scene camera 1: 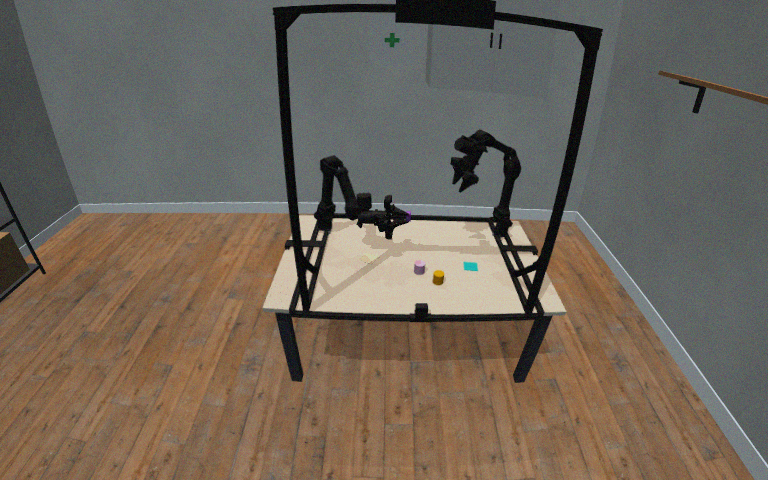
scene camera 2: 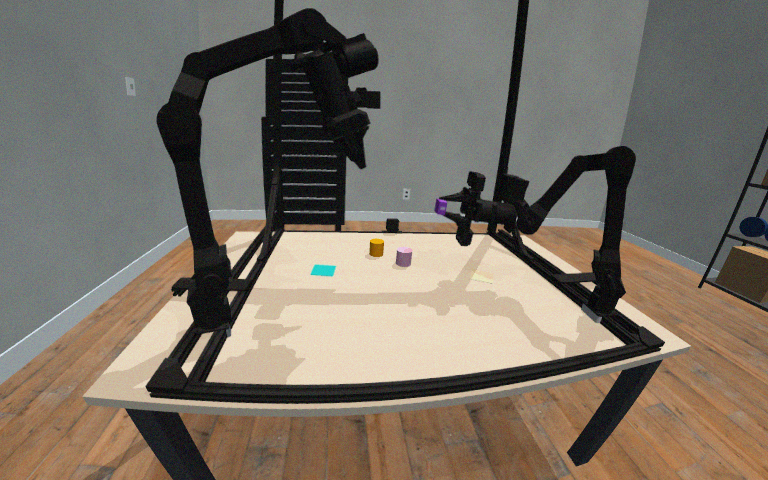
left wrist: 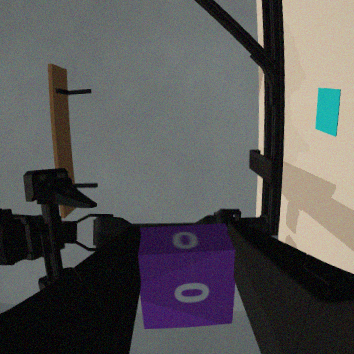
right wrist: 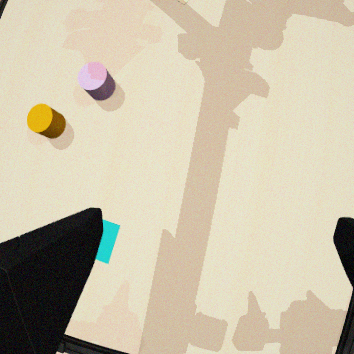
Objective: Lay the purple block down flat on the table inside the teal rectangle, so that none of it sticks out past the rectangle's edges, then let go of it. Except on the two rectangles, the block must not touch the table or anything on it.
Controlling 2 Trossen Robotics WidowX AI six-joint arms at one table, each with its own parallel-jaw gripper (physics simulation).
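Seen in the pictures: left gripper, fingertip midpoint: [scene camera 1: 409, 218] [scene camera 2: 438, 205] [left wrist: 183, 235]; right gripper, fingertip midpoint: [scene camera 1: 456, 188] [scene camera 2: 358, 164] [left wrist: 98, 242] [right wrist: 222, 225]; left arm's base, link origin: [scene camera 1: 324, 227] [scene camera 2: 600, 309]; right arm's base, link origin: [scene camera 1: 500, 233] [scene camera 2: 212, 321] [left wrist: 265, 228].
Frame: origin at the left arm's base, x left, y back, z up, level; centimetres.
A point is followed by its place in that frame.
The purple block [scene camera 1: 408, 216] {y -42.0, x -19.1, z 19.8 cm} [scene camera 2: 440, 206] {y -42.4, x -15.8, z 19.4 cm} [left wrist: 187, 267] {y -41.0, x -18.5, z 18.9 cm} is held in the air between the fingertips of my left gripper [scene camera 1: 406, 216] {y -42.3, x -19.0, z 19.0 cm} [scene camera 2: 441, 206] {y -42.3, x -19.0, z 19.0 cm} [left wrist: 183, 235] {y -42.3, x -19.0, z 19.0 cm}, which is shut on it and points roughly level. White oval marks show on two of its faces in the left wrist view. The teal rectangle [scene camera 1: 470, 266] {y -71.2, x -21.5, z -1.8 cm} [scene camera 2: 323, 270] {y -71.4, x -21.1, z -1.8 cm} [left wrist: 328, 111] {y -70.7, x -21.2, z -1.8 cm} [right wrist: 109, 242] {y -71.3, x -18.9, z -1.8 cm} lies flat on the table, well apart from the block; a finger hides part of it in the right wrist view. My right gripper [scene camera 1: 458, 185] {y -62.0, x -6.9, z 29.1 cm} [right wrist: 222, 225] {y -62.0, x -6.9, z 29.1 cm} is open and empty, high above the table.
A pale yellow rectangle [scene camera 1: 369, 258] {y -25.8, x -21.1, z -1.8 cm} [scene camera 2: 483, 278] {y -25.6, x -19.4, z -1.8 cm} lies on the table. A pink cylinder [scene camera 1: 419, 267] {y -48.2, x -30.2, z 2.0 cm} [scene camera 2: 403, 257] {y -48.7, x -25.7, z 1.2 cm} [right wrist: 97, 80] {y -48.9, x -26.7, z 2.6 cm} and an orange cylinder [scene camera 1: 438, 277] {y -56.1, x -36.3, z 2.2 cm} [scene camera 2: 376, 247] {y -56.5, x -31.9, z 1.3 cm} [right wrist: 45, 120] {y -56.6, x -32.8, z 2.6 cm} stand upright, apart, between the two rectangles. A black frame [scene camera 2: 424, 390] {y -50.0, x 19.8, z -0.3 cm} edges the table.
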